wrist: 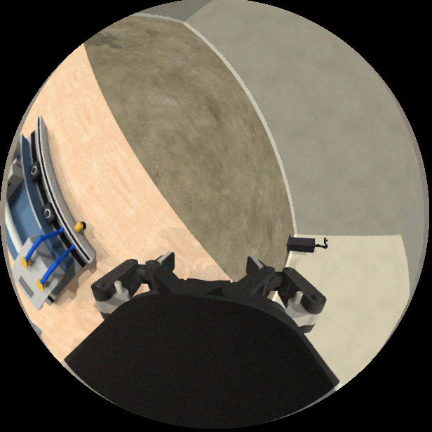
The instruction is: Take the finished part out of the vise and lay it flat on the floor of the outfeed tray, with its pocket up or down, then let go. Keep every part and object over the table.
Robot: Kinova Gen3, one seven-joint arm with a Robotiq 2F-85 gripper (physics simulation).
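My gripper (210,262) is open, with its two fingertips wide apart at the lower middle of the wrist view and no object between them. Below the fingers, the dark gripper body hides the bottom of the view. I cannot make out the finished part, the vise or the outfeed tray for certain in this view.
At the left edge, partly cut off, a blue and grey machine assembly has a curved-looking grey rail (59,195) and a grey block (31,287) with blue hoses. It stands on the wooden table (115,165). Brown floor (200,145) lies beyond the table edge. A black device (301,244) is by the wall.
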